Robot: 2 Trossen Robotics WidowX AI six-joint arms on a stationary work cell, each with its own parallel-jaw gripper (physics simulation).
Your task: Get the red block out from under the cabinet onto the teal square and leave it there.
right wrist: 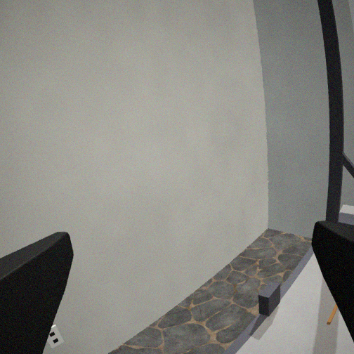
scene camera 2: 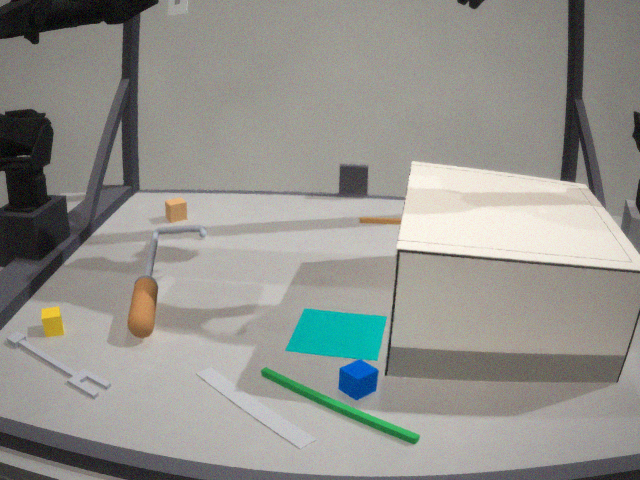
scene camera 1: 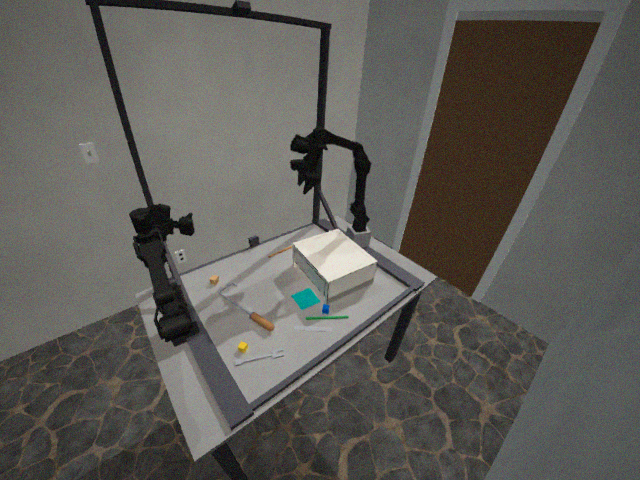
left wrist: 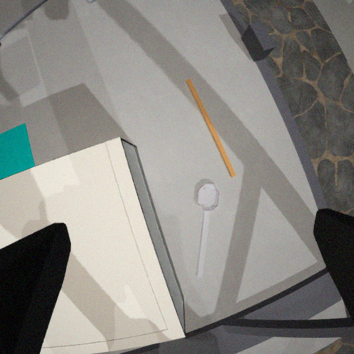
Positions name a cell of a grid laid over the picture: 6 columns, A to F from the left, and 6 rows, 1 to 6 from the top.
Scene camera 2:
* hook tool: B4
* blue block: D5
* pale strip: C6
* teal square: D5
